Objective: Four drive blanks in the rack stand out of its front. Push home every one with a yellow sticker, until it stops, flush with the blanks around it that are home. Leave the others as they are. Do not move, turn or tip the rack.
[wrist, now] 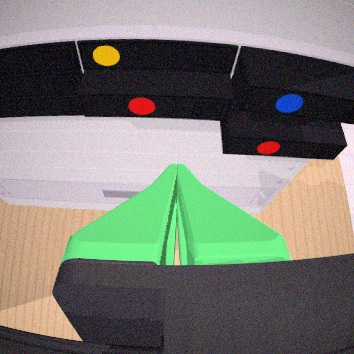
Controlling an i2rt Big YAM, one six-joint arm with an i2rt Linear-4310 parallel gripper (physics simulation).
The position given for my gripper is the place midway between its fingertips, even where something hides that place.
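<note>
What I can see here is a rack (103, 103), and my gripper (176, 175) is in the picture with it.
</note>
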